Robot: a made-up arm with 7 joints.
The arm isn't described. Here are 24 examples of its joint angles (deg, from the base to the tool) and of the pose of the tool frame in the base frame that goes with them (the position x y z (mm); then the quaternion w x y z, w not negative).
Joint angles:
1: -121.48 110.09 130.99 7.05 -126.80 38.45 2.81
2: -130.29 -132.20 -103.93 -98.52 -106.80 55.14 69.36
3: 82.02 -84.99 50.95 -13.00 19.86 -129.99 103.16
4: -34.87 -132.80 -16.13 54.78 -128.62 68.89 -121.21
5: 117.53 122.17 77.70 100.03 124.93 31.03 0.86
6: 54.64 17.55 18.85 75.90 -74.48 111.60 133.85
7: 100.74 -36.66 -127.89 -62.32 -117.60 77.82 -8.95
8: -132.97 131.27 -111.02 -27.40 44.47 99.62 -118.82
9: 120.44 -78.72 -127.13 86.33 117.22 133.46 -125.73
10: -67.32 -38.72 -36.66 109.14 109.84 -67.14 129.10
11: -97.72 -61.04 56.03 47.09 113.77 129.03 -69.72
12: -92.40 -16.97 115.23 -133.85 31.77 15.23 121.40
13: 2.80 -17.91 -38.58 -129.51 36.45 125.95 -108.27
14: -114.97 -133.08 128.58 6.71 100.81 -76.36 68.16
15: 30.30 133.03 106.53 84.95 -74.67 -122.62 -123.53
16: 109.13 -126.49 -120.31 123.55 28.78 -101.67 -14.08
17: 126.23 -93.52 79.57 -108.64 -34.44 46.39 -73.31
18: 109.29 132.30 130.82 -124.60 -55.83 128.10 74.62
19: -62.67 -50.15 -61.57 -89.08 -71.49 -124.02 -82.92
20: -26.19 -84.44 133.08 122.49 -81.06 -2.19 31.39
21: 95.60 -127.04 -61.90 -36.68 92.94 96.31 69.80
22: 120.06 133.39 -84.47 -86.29 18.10 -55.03 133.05
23: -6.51 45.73 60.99 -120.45 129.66 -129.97 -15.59
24: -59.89 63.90 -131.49 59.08 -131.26 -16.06 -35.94
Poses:
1: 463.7 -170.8 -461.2 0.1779 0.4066 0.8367 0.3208
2: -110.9 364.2 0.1 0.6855 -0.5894 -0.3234 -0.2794
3: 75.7 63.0 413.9 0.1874 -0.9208 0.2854 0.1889
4: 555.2 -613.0 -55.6 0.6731 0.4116 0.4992 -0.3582
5: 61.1 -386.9 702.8 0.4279 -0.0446 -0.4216 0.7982
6: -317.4 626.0 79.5 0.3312 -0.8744 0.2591 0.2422
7: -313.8 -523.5 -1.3 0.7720 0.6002 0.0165 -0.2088
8: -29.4 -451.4 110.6 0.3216 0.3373 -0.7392 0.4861
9: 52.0 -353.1 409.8 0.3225 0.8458 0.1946 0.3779
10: 124.3 183.9 -387.4 0.0885 0.4263 0.7376 -0.5161
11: -241.8 186.5 445.6 0.6463 -0.0938 -0.7566 0.0333
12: 289.7 -677.1 48.9 0.3247 0.7793 0.4007 -0.3559
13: -466.2 284.6 -339.4 0.5528 -0.6478 -0.2598 0.4554
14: 35.0 54.5 -174.9 0.7858 -0.1183 -0.6050 -0.0506
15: -312.0 306.5 87.0 0.0150 0.2861 -0.4490 0.8463
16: 15.4 -254.8 768.0 0.5482 -0.3725 0.7486 0.0183
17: 651.9 -73.9 416.3 0.6977 0.4544 -0.0035 0.5538
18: -333.5 13.8 -84.1 0.5319 0.7597 0.0974 -0.3613
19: -370.6 -107.0 265.9 0.0470 -0.1270 0.9631 -0.2326
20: 24.7 -657.1 -243.3 0.3565 0.0099 -0.7591 0.5447
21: -262.0 297.8 -100.0 0.4213 -0.0394 -0.8006 -0.4241
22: 217.5 131.8 548.7 0.5698 0.5018 -0.5816 -0.2920
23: 343.2 -229.1 -67.4 0.8961 -0.3021 -0.1247 0.3001
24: 223.2 -746.7 776.4 0.9551 -0.0944 0.2102 0.1864
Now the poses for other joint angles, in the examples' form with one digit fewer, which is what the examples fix.
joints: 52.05 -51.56 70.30 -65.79 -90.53 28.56 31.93
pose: 78 -229 607 0.122 -0.244 -0.267 0.924
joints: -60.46 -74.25 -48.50 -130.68 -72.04 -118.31 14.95
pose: -385 -50 -47 0.171 0.765 0.547 0.295
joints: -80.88 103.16 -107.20 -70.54 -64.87 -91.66 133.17
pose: 291 121 97 0.155 -0.221 -0.728 0.630
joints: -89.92 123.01 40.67 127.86 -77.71 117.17 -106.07
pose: 134 -470 580 0.300 0.588 -0.036 0.750
